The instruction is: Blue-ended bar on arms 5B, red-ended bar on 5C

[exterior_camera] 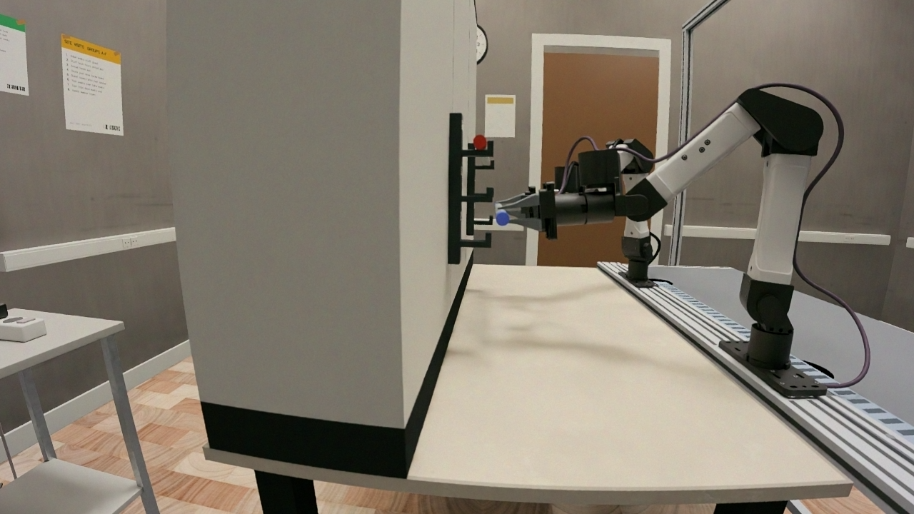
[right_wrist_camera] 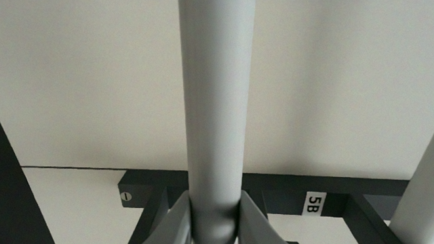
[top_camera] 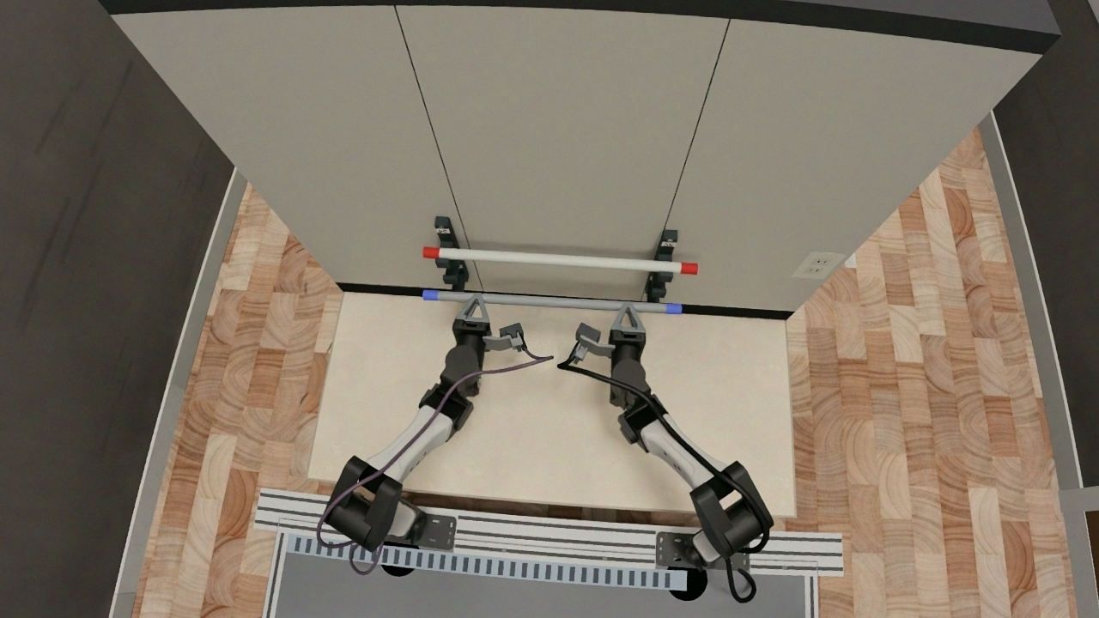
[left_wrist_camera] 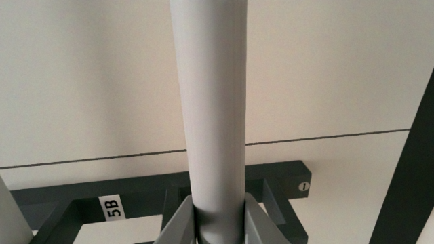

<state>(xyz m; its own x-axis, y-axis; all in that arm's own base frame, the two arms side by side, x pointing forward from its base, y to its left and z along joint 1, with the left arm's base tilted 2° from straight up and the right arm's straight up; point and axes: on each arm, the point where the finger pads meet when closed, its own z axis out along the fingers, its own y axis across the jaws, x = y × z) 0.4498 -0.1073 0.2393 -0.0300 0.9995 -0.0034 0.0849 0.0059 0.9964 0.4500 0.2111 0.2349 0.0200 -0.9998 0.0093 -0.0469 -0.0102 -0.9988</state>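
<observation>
The red-ended bar lies 40 mm ahead of my right hand, 140 mm to the left of it and 120 mm above it. The rest, counted from my right hand: blue-ended bar (150 mm to the left); pale cabinet (200 mm ahead, 140 mm to the left, 220 mm above).
Now: the blue-ended bar 150 mm to the right of my left hand. The rest, counted from my left hand: pale cabinet: 200 mm ahead, 160 mm to the right, 210 mm above; red-ended bar: 40 mm ahead, 160 mm to the right, 120 mm above.
</observation>
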